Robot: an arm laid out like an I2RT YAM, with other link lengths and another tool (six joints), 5 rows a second.
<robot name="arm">
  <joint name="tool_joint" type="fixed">
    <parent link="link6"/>
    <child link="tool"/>
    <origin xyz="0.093 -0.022 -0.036" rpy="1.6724 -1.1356 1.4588"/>
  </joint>
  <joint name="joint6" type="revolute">
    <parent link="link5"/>
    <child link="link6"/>
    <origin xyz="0.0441 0 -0.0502" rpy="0 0 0"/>
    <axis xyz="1 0 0"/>
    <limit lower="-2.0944" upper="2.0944"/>
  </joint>
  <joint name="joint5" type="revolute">
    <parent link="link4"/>
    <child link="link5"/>
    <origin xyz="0.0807 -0.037 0.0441" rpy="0 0 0"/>
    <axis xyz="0 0 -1"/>
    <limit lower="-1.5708" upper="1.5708"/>
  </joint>
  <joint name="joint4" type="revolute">
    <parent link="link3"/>
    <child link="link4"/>
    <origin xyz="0.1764 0.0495 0.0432" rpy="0 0 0"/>
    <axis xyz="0 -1 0"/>
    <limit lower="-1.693" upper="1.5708"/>
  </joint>
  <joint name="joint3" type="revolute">
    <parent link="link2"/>
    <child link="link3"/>
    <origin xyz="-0.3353 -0.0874 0" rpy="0 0 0"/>
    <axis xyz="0 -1 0"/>
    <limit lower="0" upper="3.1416"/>
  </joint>
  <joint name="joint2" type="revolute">
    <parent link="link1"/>
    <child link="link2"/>
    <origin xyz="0.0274 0.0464 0.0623" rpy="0 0 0"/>
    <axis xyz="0 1 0"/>
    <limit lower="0" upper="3.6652"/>
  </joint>
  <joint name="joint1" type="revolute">
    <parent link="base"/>
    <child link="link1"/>
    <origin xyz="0 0 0.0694" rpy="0 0 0"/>
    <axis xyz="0 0 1"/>
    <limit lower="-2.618" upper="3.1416"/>
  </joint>
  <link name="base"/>
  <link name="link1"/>
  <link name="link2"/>
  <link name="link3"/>
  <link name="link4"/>
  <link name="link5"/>
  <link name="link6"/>
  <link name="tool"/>
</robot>
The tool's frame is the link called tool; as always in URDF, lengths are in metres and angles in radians.
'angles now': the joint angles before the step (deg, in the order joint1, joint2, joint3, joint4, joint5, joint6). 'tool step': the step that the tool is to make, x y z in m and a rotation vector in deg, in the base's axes. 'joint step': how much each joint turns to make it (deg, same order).
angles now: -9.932 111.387 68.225 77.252 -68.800 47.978
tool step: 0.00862 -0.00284 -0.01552 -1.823 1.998 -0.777
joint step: 0.001 0.410 0.906 -7.990 -0.410 -6.255
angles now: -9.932 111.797 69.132 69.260 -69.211 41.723
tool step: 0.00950 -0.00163 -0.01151 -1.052 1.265 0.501
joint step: 0.000 1.655 1.955 -3.875 -0.981 -2.676
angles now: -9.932 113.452 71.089 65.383 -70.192 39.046
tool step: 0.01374 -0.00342 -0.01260 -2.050 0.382 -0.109
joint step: 0.001 1.783 3.265 -7.142 -0.617 -5.979
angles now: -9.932 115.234 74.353 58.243 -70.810 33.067
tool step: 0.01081 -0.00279 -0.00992 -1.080 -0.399 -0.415
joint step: 0.000 1.771 1.691 -2.408 0.123 -3.249
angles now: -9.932 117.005 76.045 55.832 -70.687 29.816
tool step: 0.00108 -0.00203 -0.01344 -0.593 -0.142 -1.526
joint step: 0.001 0.367 -2.624 0.741 1.350 -2.652
